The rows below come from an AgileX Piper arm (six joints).
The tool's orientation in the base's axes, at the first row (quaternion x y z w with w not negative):
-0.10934 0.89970 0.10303 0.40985
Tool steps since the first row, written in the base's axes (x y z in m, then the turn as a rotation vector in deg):
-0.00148 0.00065 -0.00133 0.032 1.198 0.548
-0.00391 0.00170 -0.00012 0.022 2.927 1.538
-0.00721 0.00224 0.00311 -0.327 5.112 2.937
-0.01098 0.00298 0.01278 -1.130 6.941 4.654
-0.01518 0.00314 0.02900 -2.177 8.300 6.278
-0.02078 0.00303 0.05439 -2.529 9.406 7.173
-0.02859 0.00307 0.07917 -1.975 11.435 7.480
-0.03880 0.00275 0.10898 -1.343 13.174 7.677
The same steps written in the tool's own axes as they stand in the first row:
0.00189 0.00091 -0.00002 -0.571 1.187 0.000
0.00240 0.00271 -0.00225 -1.512 2.936 -0.168
0.00200 0.00446 -0.00654 -2.597 5.254 -0.716
-0.00302 0.00716 -0.01525 -3.593 7.391 -1.891
-0.01268 0.01004 -0.02863 -4.310 9.139 -3.309
-0.02838 0.01395 -0.04899 -4.889 10.379 -3.832
-0.04221 0.01855 -0.07049 -5.705 12.191 -3.075
-0.05830 0.02397 -0.09704 -6.454 13.692 -2.272

